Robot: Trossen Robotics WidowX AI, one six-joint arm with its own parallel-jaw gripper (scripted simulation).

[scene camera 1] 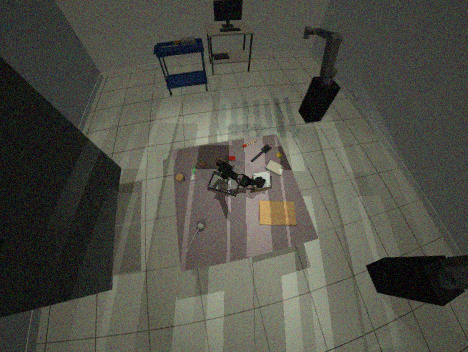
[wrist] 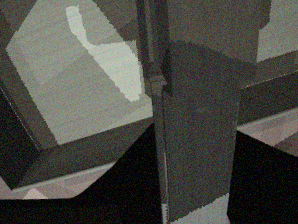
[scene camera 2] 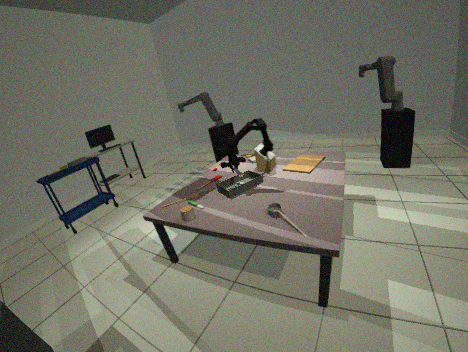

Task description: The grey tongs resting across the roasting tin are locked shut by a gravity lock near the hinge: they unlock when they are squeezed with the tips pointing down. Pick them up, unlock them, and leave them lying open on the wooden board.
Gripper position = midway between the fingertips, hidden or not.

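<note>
A wooden board (scene camera 1: 271,212) is visible in scene camera 1. The wrist view shows a grey roasting tin (wrist: 80,99) and my gripper (wrist: 181,129).
</note>
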